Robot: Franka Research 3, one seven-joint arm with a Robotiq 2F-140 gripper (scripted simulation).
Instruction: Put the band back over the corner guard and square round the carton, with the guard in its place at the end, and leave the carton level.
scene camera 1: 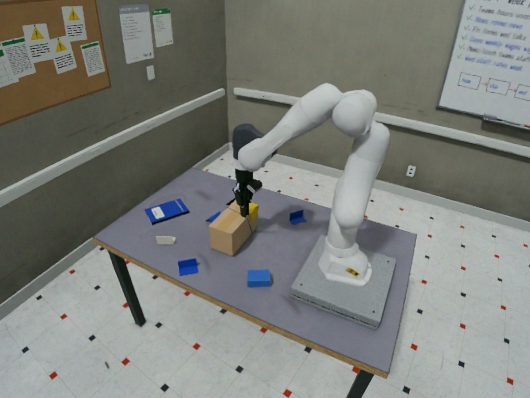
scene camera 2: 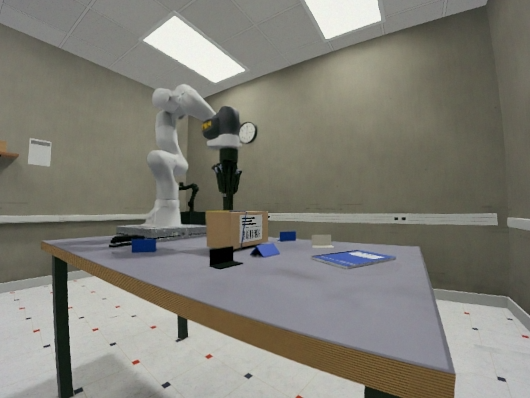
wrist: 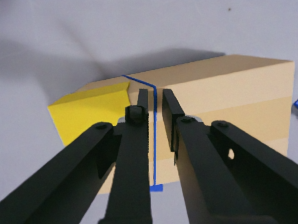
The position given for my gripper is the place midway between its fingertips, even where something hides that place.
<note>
I see my gripper [scene camera 2: 228,210] and a carton [scene camera 2: 224,229].
The carton also shows in scene camera 1 [scene camera 1: 229,230] and in the wrist view [wrist: 247,91]. My gripper is seen too in the wrist view [wrist: 154,102].
</note>
